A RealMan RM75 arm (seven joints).
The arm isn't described. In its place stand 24 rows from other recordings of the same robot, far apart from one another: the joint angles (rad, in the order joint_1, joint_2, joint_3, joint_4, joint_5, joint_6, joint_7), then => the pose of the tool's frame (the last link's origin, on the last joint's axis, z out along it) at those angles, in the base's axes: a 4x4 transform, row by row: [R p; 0 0 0 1], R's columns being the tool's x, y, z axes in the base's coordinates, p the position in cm.
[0.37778 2.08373 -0.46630 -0.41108 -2.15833 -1.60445 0.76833] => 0.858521 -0.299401 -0.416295 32.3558; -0.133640 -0.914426 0.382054 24.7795; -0.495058 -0.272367 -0.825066 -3.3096; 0 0 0 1
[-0.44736 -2.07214 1.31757 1.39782 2.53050 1.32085 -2.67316] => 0.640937 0.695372 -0.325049 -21.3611; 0.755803 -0.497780 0.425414 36.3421; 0.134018 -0.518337 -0.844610 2.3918; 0 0 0 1
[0.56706 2.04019 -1.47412 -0.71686 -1.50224 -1.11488 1.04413] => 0.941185 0.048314 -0.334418 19.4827; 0.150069 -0.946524 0.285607 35.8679; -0.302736 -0.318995 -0.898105 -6.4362; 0 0 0 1
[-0.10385 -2.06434 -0.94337 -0.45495 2.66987 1.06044 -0.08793] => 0.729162 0.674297 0.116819 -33.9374; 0.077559 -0.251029 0.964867 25.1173; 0.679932 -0.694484 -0.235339 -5.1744; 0 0 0 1
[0.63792 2.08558 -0.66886 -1.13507 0.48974 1.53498 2.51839] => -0.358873 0.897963 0.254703 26.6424; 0.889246 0.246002 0.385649 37.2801; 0.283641 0.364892 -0.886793 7.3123; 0 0 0 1
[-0.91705 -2.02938 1.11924 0.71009 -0.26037 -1.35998 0.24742] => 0.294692 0.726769 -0.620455 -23.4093; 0.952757 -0.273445 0.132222 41.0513; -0.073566 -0.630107 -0.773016 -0.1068; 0 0 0 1
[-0.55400 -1.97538 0.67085 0.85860 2.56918 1.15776 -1.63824] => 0.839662 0.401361 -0.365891 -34.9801; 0.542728 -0.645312 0.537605 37.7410; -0.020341 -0.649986 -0.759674 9.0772; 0 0 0 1
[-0.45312 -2.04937 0.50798 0.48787 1.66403 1.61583 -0.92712] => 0.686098 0.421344 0.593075 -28.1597; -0.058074 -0.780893 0.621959 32.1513; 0.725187 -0.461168 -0.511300 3.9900; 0 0 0 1
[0.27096 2.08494 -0.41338 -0.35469 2.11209 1.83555 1.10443] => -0.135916 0.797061 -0.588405 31.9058; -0.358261 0.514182 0.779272 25.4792; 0.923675 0.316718 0.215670 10.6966; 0 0 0 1
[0.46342 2.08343 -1.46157 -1.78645 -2.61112 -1.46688 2.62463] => 0.885544 -0.371423 0.279029 12.3373; -0.464481 -0.718746 0.517361 34.4028; 0.008391 -0.587749 -0.809000 3.9970; 0 0 0 1
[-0.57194 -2.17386 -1.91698 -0.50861 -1.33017 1.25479 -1.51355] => 0.803460 0.512411 0.303130 -22.5140; 0.499421 -0.857244 0.125347 30.5475; 0.324085 0.050678 -0.944669 -11.6179; 0 0 0 1
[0.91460 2.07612 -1.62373 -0.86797 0.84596 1.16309 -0.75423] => 0.895240 -0.343178 0.284207 12.0775; -0.397360 -0.903478 0.160726 38.9106; 0.201617 -0.256821 -0.945195 -9.2664; 0 0 0 1
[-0.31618 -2.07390 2.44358 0.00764 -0.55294 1.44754 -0.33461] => 0.716337 0.609632 0.339426 -33.8255; -0.014569 -0.473281 0.880791 25.4571; 0.697602 -0.635889 -0.330148 -3.2796; 0 0 0 1
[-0.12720 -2.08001 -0.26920 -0.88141 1.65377 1.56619 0.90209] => 0.874189 0.479809 0.074681 -24.5644; -0.167106 0.152854 0.974018 21.6498; 0.455928 -0.863955 0.213802 -5.5015; 0 0 0 1
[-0.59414 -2.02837 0.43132 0.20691 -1.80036 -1.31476 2.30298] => 0.523638 0.725724 0.446239 -28.3080; -0.048973 -0.497283 0.866205 38.1150; 0.850532 -0.475431 -0.224855 3.9393; 0 0 0 1
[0.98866 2.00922 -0.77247 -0.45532 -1.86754 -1.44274 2.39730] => 0.289636 -0.805906 -0.516358 10.8576; -0.878109 -0.438392 0.191671 42.2738; -0.380836 0.397904 -0.834648 -0.8547; 0 0 0 1
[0.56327 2.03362 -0.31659 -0.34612 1.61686 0.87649 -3.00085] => 0.995477 -0.093855 0.014734 35.8972; -0.038962 -0.261875 0.964315 39.0450; -0.086648 -0.960527 -0.264347 6.0516; 0 0 0 1
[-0.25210 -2.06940 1.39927 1.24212 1.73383 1.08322 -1.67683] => 0.894745 0.365174 0.257058 -20.5220; 0.204304 -0.846571 0.491506 33.5407; 0.397103 -0.387255 -0.832072 -0.4358; 0 0 0 1
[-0.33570 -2.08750 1.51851 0.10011 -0.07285 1.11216 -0.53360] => 0.480801 0.876120 -0.035261 -38.0370; 0.082143 -0.004968 0.996608 29.6652; 0.872973 -0.482067 -0.074356 0.1054; 0 0 0 1
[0.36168 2.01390 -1.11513 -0.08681 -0.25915 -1.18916 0.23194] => 0.770139 -0.637850 -0.005690 38.9700; 0.035930 0.034473 0.998760 30.9044; -0.636863 -0.769388 0.049467 5.5405; 0 0 0 1
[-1.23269 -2.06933 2.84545 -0.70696 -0.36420 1.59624 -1.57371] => 0.750216 0.489909 0.444033 -11.5400; 0.320885 -0.856946 0.403330 44.8132; 0.578108 -0.160101 -0.800099 4.1121; 0 0 0 1
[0.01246 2.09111 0.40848 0.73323 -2.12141 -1.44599 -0.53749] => 0.773761 -0.568138 -0.280203 25.2314; 0.253166 -0.128132 0.958900 19.7560; -0.580690 -0.812897 0.044689 -6.9823; 0 0 0 1
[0.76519 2.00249 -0.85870 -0.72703 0.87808 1.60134 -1.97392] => 0.986864 0.128301 -0.098177 21.0683; 0.136391 -0.987366 0.080664 37.4023; -0.086587 -0.092995 -0.991894 0.7741; 0 0 0 1
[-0.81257 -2.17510 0.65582 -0.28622 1.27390 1.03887 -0.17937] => 0.827881 0.423206 0.368117 -21.3736; 0.097405 -0.754794 0.648689 32.2482; 0.552382 -0.501181 -0.666102 -15.4008; 0 0 0 1
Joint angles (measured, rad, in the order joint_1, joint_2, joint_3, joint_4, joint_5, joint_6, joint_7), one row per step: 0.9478 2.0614 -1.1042 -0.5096 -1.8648 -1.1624 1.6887; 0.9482 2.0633 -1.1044 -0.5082 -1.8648 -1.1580 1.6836; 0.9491 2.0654 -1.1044 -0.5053 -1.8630 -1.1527 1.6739; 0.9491 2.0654 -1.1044 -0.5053 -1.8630 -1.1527 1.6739; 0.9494 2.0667 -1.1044 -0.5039 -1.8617 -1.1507 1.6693; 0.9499 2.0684 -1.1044 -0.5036 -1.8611 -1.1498 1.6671; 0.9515 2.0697 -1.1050 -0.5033 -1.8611 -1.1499 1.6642; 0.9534 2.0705 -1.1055 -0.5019 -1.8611 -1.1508 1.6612; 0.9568 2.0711 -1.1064 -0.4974 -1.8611 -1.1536 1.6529; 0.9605 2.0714 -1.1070 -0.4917 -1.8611 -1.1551 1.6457; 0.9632 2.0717 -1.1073 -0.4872 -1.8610 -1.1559 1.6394; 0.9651 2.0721 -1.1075 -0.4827 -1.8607 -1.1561 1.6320; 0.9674 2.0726 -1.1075 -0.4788 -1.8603 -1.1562 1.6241; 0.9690 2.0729 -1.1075 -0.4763 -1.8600 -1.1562 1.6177; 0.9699 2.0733 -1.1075 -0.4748 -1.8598 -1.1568 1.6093; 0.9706 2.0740 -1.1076 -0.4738 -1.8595 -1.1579 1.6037; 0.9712 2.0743 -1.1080 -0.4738 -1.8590 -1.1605 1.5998; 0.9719 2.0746 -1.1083 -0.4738 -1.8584 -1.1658 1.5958
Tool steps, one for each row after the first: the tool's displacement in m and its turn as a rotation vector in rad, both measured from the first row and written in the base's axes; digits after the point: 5 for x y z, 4 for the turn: -0.00003 0.00002 -0.00091 0.0029 -0.0014 0.0027; -0.00019 0.00008 -0.00200 0.0072 -0.0023 0.0082; -0.00019 0.00008 -0.00200 0.0072 -0.0023 0.0082; -0.00034 -0.00004 -0.00264 0.0085 -0.0020 0.0108; -0.00082 -0.00029 -0.00335 0.0085 -0.0012 0.0127; -0.00166 -0.00052 -0.00401 0.0076 -0.0015 0.0170; -0.00235 -0.00080 -0.00463 0.0059 -0.0021 0.0212; -0.00307 -0.00148 -0.00571 0.0018 -0.0041 0.0301; -0.00358 -0.00198 -0.00677 -0.0016 -0.0062 0.0369; -0.00389 -0.00234 -0.00759 -0.0038 -0.0078 0.0423; -0.00389 -0.00274 -0.00842 -0.0052 -0.0095 0.0477; -0.00420 -0.00302 -0.00917 -0.0058 -0.0110 0.0542; -0.00446 -0.00316 -0.00964 -0.0058 -0.0122 0.0598; -0.00465 -0.00340 -0.01002 -0.0053 -0.0137 0.0675; -0.00494 -0.00375 -0.01047 -0.0060 -0.0142 0.0730; -0.00541 -0.00413 -0.01067 -0.0076 -0.0140 0.0782; -0.00604 -0.00486 -0.01091 -0.0116 -0.0130 0.0844
